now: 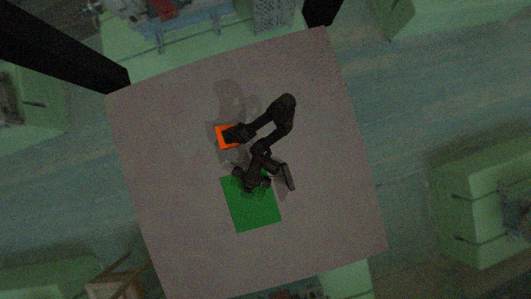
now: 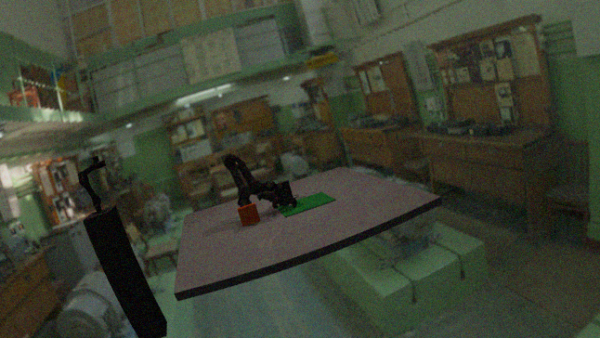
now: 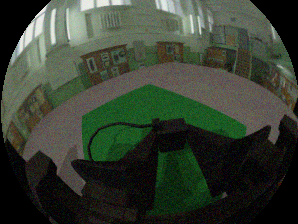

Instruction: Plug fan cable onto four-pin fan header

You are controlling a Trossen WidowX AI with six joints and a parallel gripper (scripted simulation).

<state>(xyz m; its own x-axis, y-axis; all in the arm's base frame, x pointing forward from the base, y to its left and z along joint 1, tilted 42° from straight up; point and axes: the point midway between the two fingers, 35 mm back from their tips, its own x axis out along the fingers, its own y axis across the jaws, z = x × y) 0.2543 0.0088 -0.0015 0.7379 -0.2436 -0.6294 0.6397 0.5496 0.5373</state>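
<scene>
Right now the dark fan plug is 1 cm below my gripper tip. From my gripper tip the other things lie so: green board: 6 cm ahead, 5 cm below; dark fan: 20 cm to the left, 2 cm above, 1 cm behind.
</scene>
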